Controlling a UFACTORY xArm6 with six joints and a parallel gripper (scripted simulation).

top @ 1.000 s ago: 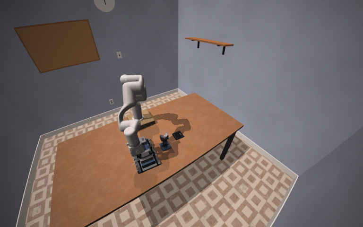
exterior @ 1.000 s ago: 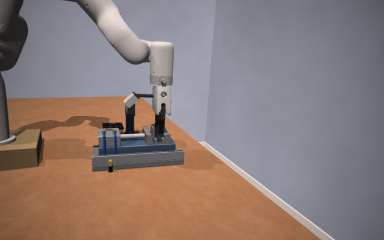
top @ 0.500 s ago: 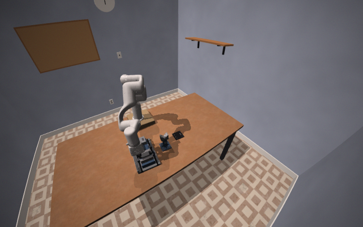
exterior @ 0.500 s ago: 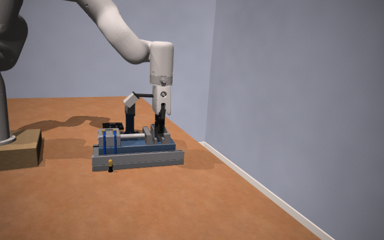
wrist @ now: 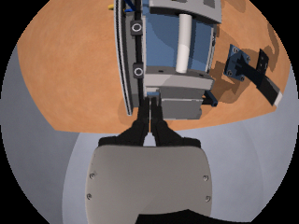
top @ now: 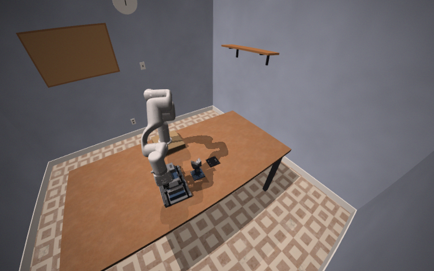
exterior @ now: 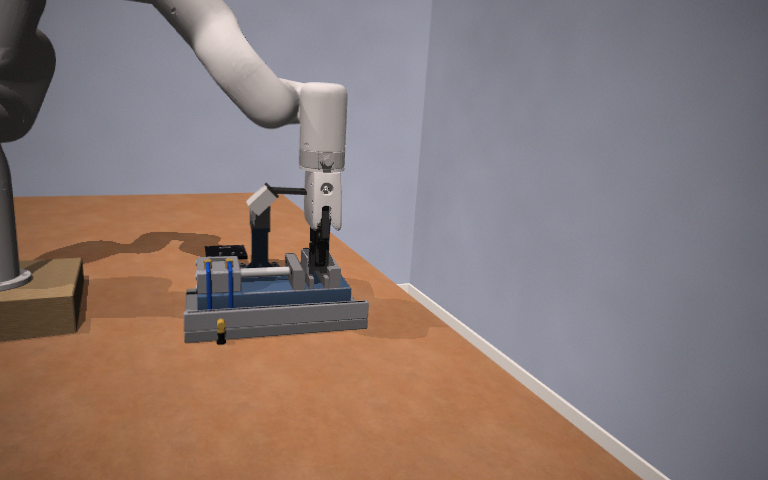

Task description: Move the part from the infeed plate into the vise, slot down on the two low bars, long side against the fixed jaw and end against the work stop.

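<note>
Right now my hand is 4 cm to the right of the part and 3 cm above it. From my hand the other things lie so: moving jaw (5 cm to the left, 4 cm below, 3 cm behind); black work stop (9 cm to the left, 3 cm below, 1 cm ahead); fixed jaw (4 cm to the left, 4 cm below, 3 cm ahead).
</note>
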